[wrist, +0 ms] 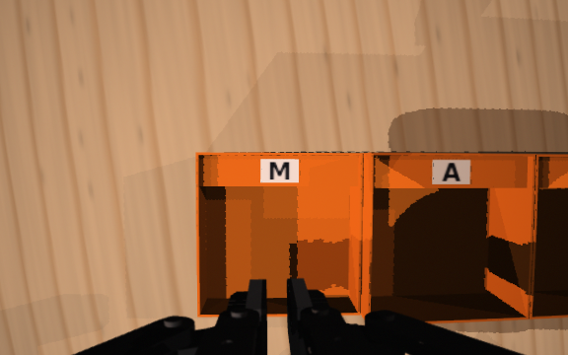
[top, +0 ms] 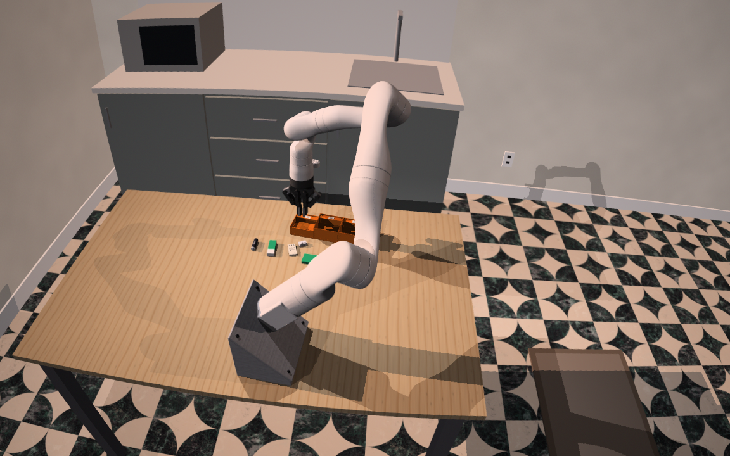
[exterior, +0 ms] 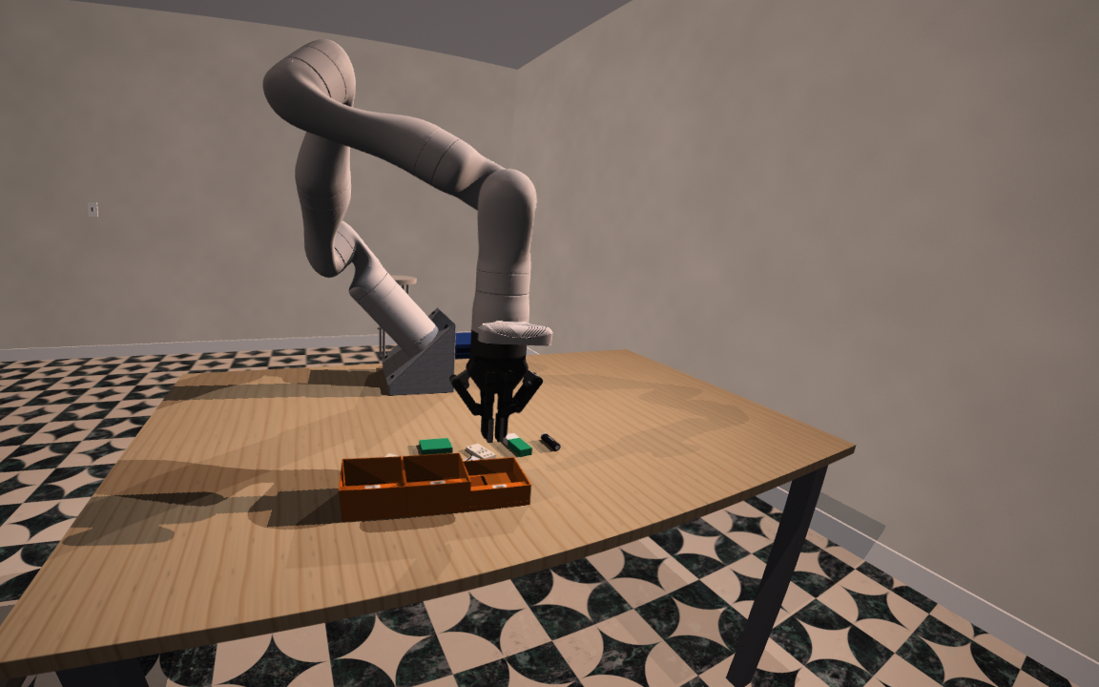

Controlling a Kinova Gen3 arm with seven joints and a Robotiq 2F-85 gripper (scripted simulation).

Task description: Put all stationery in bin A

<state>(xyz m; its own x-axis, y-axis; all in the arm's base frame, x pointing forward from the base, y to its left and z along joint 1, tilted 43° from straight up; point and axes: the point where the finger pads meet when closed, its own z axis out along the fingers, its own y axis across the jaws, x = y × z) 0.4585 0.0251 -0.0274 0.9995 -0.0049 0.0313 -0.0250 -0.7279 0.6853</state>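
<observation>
Now: the green-and-white eraser 120 mm behind my hand, 80 mm to the left of it and 90 mm below it. The rest, counted from my hand: orange three-compartment bin (20 mm ahead, 90 mm to the right, 70 mm below); white pencil sharpener (60 mm behind, 20 mm to the right, 80 mm below); green block (130 mm behind, 60 mm to the right, 90 mm below).
</observation>
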